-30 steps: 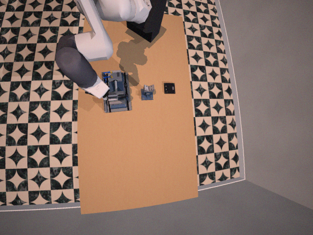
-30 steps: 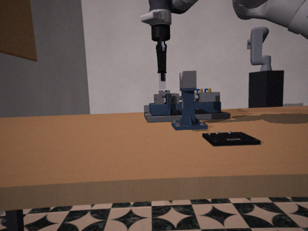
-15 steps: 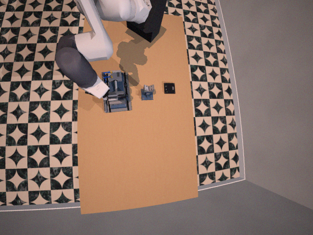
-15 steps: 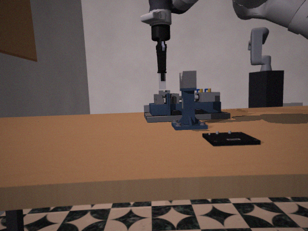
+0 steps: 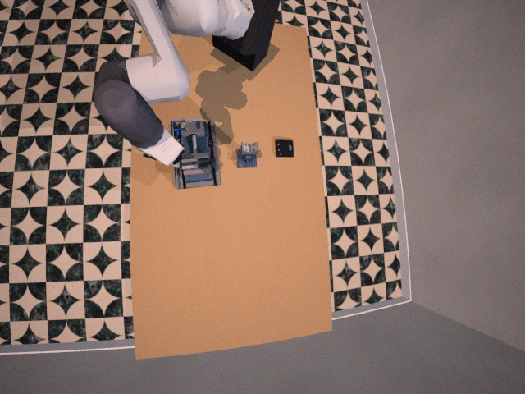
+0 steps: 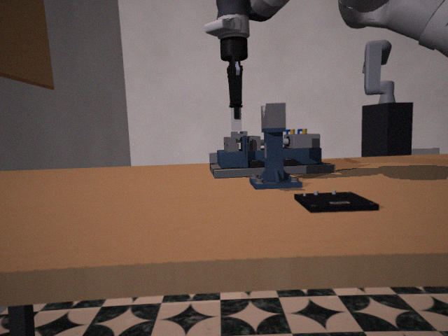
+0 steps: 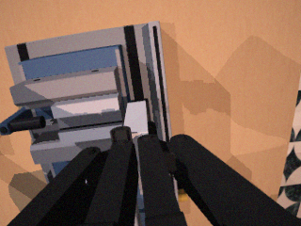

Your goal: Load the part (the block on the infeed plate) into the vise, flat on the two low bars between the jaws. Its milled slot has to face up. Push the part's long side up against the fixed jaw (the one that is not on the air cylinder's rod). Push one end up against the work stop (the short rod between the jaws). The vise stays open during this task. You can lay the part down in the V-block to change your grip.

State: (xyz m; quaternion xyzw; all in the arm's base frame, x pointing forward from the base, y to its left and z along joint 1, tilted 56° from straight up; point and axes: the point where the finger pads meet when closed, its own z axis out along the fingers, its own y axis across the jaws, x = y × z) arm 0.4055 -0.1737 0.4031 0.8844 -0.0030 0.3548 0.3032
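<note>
My gripper is now 40 mm to the right of the part, 40 mm above it and 10 mm short of it. Round my hand: fixed jaw (70 mm below, 60 mm to the left, 50 mm ahead); work stop (110 mm to the left, 50 mm below, 30 mm ahead); air cylinder rod (90 mm to the left, 70 mm below, 60 mm behind).
</note>
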